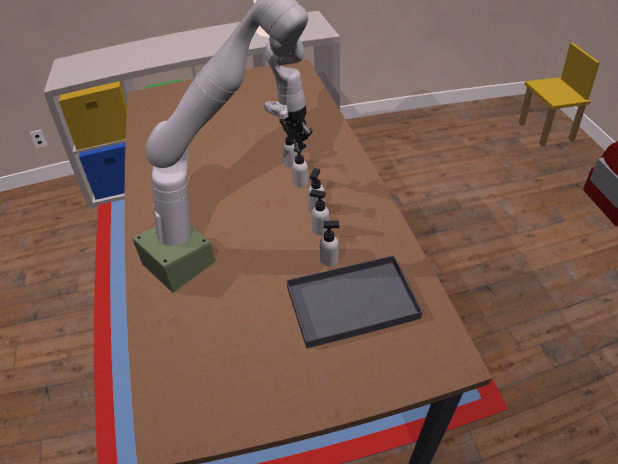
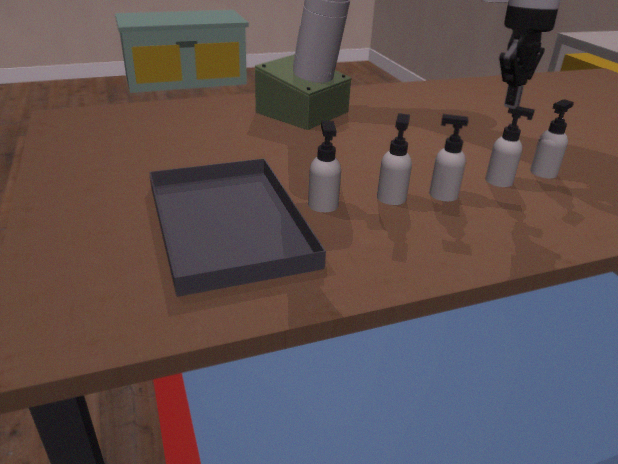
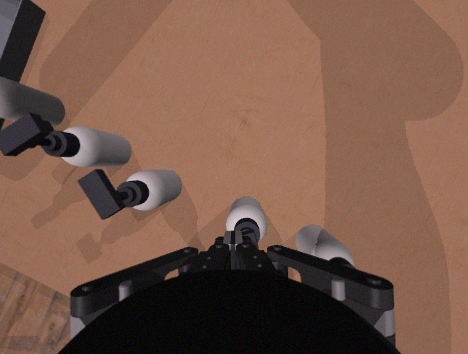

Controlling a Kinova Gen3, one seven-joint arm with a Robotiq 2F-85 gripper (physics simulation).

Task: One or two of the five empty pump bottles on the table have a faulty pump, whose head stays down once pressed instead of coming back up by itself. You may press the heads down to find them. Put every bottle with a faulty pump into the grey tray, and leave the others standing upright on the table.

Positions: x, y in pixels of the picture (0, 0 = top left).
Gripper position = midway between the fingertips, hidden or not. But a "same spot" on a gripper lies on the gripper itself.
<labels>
My gripper shows in image 1, in image 2 and in image 3 point(233, 242). The same spot on my gripper: point(image 1: 295, 136) is point(image 2: 511, 74).
</labels>
